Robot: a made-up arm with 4 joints.
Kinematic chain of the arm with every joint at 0, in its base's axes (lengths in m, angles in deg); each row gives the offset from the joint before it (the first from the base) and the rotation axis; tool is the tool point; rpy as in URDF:
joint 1: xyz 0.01 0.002 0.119 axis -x
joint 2: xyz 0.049 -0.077 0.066 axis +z
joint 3: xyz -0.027 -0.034 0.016 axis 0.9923 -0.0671 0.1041
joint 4: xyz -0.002 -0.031 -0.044 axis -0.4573 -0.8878 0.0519
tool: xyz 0.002 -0.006 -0.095 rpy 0 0 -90
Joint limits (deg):
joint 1: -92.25..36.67
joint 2: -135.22..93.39
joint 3: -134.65..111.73
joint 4: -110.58..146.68
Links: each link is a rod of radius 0.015 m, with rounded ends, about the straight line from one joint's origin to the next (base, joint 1, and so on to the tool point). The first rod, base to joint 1, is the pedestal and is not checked.
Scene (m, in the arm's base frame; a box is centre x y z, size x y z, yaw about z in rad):
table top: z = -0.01
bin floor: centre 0.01 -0.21 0 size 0.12 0.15 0.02 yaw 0.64
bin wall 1: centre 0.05 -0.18 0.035 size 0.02 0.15 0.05 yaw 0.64
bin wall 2: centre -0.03 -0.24 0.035 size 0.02 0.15 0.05 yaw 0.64
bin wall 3: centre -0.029 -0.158 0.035 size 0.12 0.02 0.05 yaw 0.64
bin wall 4: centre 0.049 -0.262 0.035 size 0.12 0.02 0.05 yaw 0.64
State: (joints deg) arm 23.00 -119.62 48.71 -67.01
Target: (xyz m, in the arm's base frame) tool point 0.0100 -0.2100 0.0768
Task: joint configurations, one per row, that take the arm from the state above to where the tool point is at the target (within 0.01 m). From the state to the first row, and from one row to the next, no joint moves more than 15 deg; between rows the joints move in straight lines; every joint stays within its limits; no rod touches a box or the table.
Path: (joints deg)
1: 23.26 -110.38 37.41 -55.48
2: 23.52 -101.13 26.11 -43.94
3: 23.78 -91.89 14.80 -32.41
4: 24.04 -82.65 3.50 -20.87
5: 19.84 -68.31 -3.30 -14.93
6: 15.64 -53.97 -10.11 -8.98
7: 11.45 -39.63 -16.91 -3.04
8: 7.25 -25.29 -23.72 2.91
9: 3.05 -10.95 -30.52 8.85
10: -8.62 -10.26 -33.02 8.75

